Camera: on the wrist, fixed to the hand. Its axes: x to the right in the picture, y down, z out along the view.
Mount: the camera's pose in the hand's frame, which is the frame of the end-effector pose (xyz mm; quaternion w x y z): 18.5 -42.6 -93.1 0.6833 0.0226 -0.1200 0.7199
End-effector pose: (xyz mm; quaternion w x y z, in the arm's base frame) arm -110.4 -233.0 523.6 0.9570 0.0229 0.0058 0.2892
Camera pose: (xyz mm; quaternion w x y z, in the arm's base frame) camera -73.7 -254.4 428.6 0.4459 0.0762 -0.1208 0.8836
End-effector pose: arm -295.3 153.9 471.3 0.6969 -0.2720 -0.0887 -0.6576
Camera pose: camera -356.0 92.2 413.5 0.9451 -0.3129 0.0367 0.0870
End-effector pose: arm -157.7 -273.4 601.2 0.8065 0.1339 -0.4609 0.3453
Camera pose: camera -61.9 -246.6 570.8 0.2442 -0.1806 -0.5003 0.8109
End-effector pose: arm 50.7 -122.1 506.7 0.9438 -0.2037 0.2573 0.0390
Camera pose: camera 30.6 -199.3 439.9 0.6523 0.0721 0.2101 0.7247
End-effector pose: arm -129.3 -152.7 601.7 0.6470 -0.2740 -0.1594 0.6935
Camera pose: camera -40.4 -142.1 548.6 0.0701 0.2041 -0.0264 -0.9761
